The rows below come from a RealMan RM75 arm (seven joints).
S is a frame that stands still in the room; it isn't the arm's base.
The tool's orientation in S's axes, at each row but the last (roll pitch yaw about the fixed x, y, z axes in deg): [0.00, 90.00, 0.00]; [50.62, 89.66, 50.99]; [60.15, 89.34, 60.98]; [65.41, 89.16, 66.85]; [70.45, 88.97, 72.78]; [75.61, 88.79, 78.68]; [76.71, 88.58, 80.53]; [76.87, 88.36, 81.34]
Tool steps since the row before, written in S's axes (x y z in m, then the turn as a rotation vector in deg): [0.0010, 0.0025, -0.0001, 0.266, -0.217, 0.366]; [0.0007, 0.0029, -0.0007, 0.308, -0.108, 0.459]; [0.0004, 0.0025, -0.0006, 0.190, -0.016, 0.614]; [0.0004, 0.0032, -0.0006, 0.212, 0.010, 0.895]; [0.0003, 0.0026, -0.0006, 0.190, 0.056, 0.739]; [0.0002, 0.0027, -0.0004, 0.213, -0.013, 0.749]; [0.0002, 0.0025, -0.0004, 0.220, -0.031, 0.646]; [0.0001, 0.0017, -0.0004, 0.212, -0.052, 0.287]
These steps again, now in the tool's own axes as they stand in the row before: [0.0001, 0.0025, 0.0010, -0.366, -0.217, 0.266]; [0.0007, 0.0029, 0.0007, -0.458, -0.108, 0.309]; [0.0006, 0.0025, 0.0004, -0.613, -0.013, 0.193]; [0.0006, 0.0032, 0.0005, -0.894, 0.017, 0.218]; [0.0006, 0.0026, 0.0004, -0.737, 0.061, 0.197]; [0.0005, 0.0027, 0.0003, -0.748, -0.009, 0.216]; [0.0005, 0.0025, 0.0004, -0.646, -0.030, 0.221]; [0.0004, 0.0017, 0.0002, -0.287, -0.060, 0.209]
